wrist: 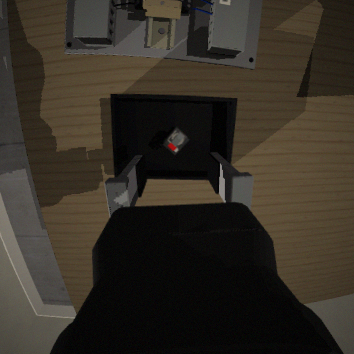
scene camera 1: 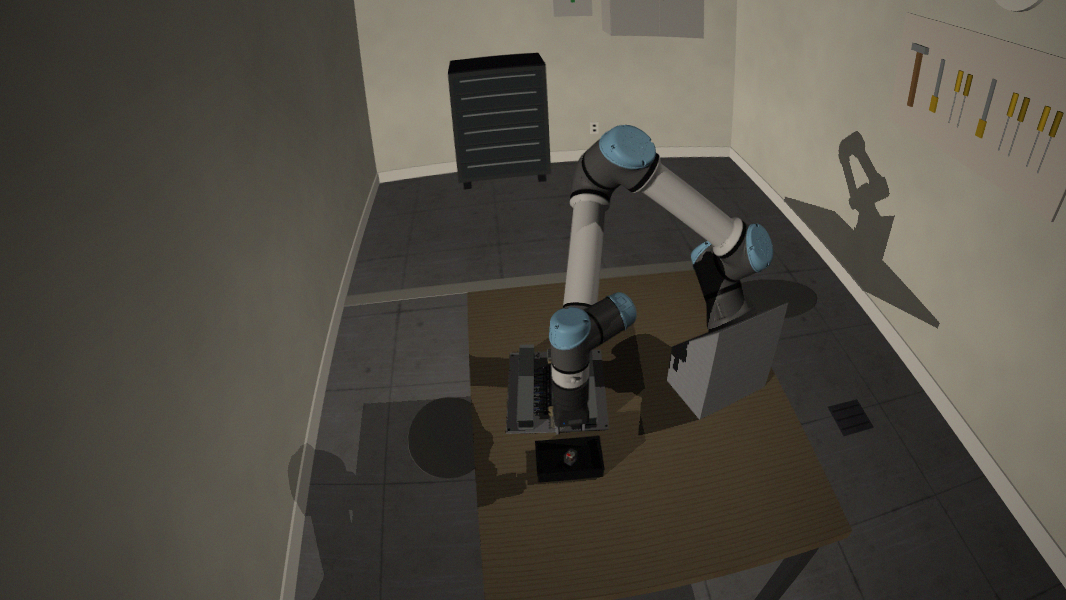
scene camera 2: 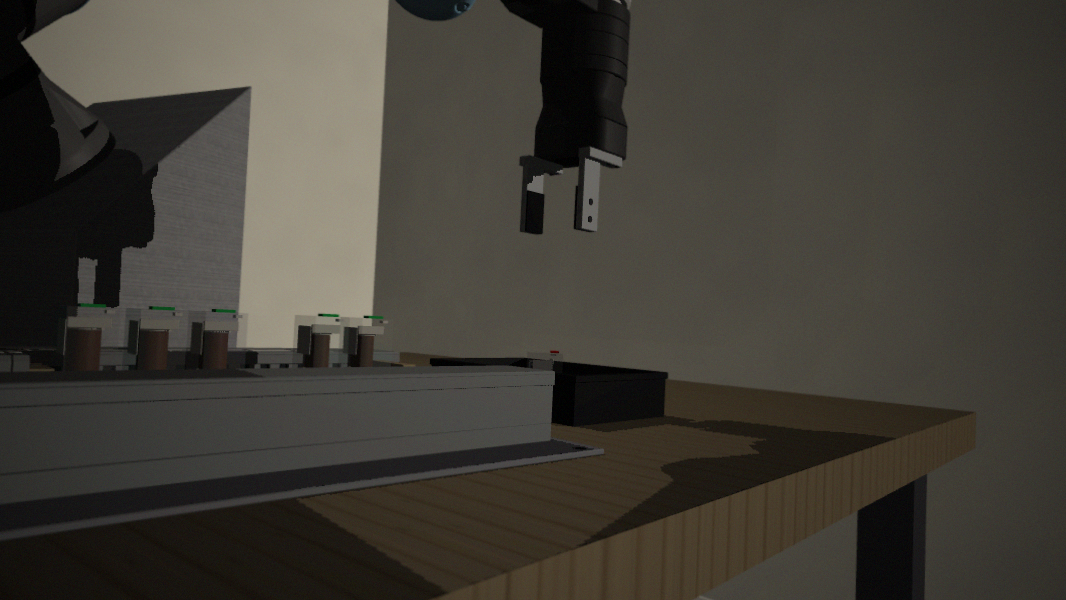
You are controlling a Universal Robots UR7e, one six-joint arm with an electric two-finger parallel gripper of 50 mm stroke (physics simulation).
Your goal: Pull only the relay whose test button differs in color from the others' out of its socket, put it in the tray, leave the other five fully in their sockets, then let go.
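Observation:
The relay with the red test button is in the black tray, upright and turned at an angle to the walls. My gripper is open and empty, well above tray height and apart from the relay. In scene camera 2, the relays with green buttons stand in a row: three at the left, such as the leftmost relay, then a gap, then two more, such as the rightmost relay. Their lower parts are hidden behind a grey duct.
The mounting plate with the grey duct lies beside the tray on the wooden table. A grey metal panel stands near the arm's base. A drawer cabinet stands at the back wall.

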